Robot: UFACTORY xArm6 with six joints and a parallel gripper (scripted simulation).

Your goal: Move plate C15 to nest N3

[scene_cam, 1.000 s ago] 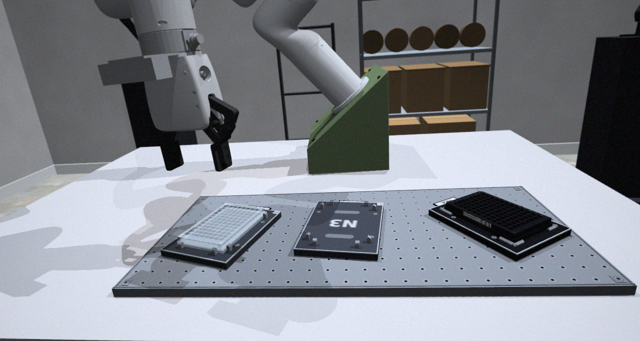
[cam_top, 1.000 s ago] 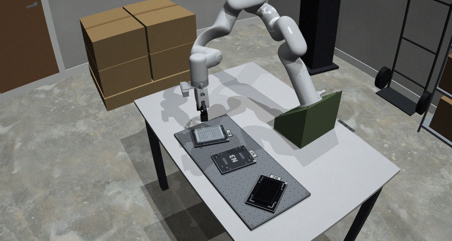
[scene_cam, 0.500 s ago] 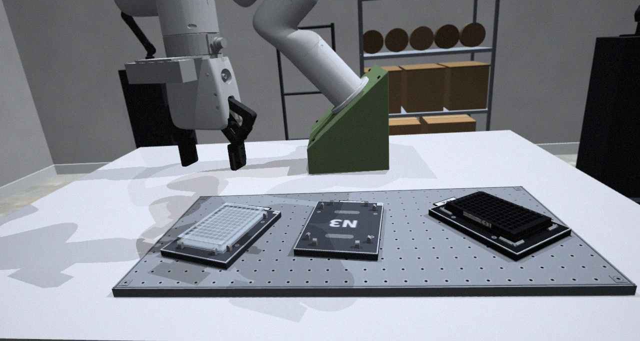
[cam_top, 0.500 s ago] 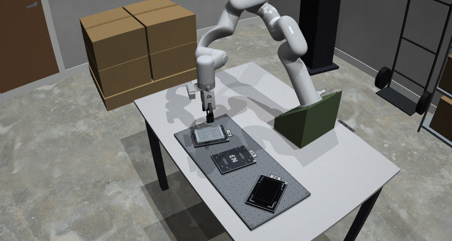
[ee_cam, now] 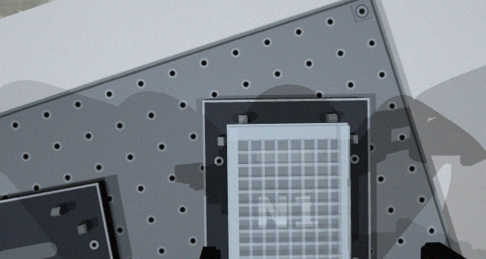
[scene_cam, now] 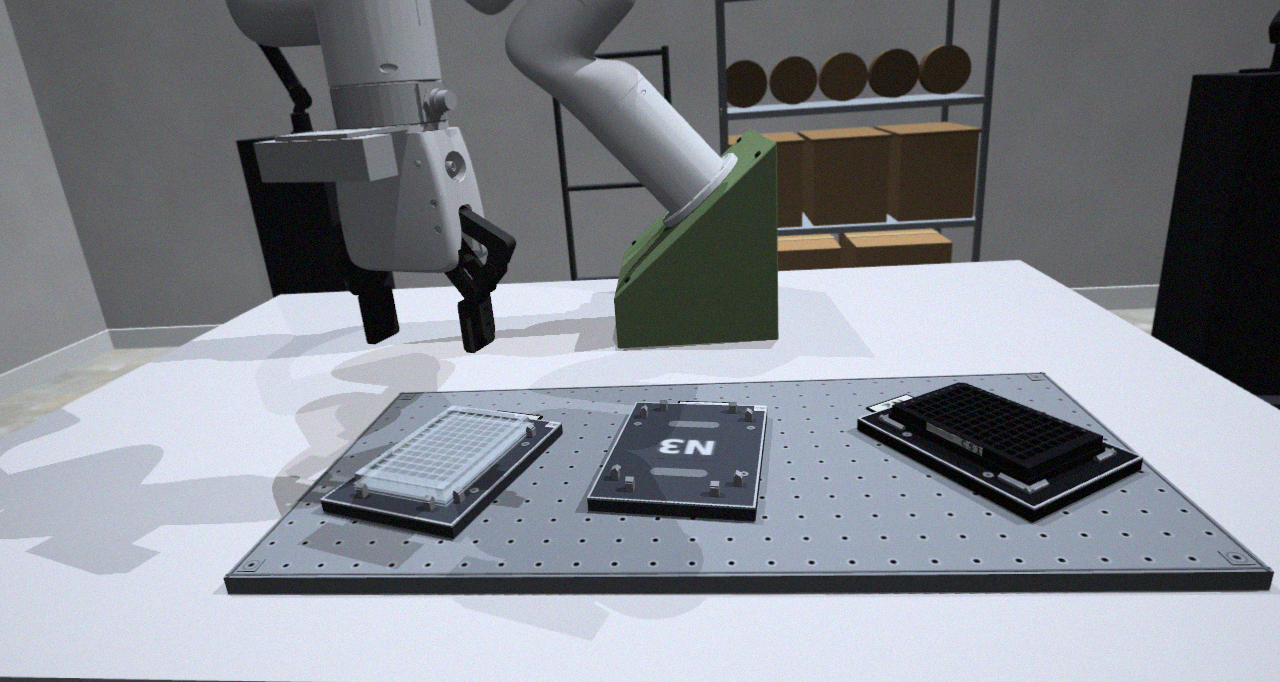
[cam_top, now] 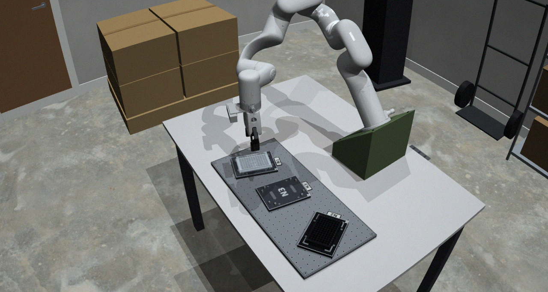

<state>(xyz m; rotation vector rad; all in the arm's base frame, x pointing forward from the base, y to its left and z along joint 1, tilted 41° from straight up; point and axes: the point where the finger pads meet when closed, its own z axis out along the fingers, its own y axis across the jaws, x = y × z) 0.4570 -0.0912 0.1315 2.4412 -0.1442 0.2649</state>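
My hand is 110 mm above the clear plate C15. Also, from my hand: black plate C51: 430 mm to the left, 100 mm below, 70 mm behind; then nest N3: 190 mm to the left, 120 mm below, 30 mm behind; then nest N1: 120 mm below.
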